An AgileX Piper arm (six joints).
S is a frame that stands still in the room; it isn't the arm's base.
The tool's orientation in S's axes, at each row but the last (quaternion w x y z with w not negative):
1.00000, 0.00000, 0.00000, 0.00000
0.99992, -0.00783, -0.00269, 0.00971
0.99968, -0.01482, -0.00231, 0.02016
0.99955, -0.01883, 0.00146, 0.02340
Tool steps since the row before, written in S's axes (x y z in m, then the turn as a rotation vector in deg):
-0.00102, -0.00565, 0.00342, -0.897, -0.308, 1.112
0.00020, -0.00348, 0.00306, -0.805, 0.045, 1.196
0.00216, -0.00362, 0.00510, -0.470, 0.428, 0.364
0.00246, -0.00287, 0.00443, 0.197, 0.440, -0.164
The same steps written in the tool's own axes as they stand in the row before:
-0.00102, -0.00565, 0.00342, -0.897, -0.308, 1.112
0.00015, -0.00353, 0.00300, -0.798, 0.042, 1.201
0.00203, -0.00385, 0.00498, -0.451, 0.436, 0.379
0.00231, -0.00315, 0.00432, 0.218, 0.436, -0.147

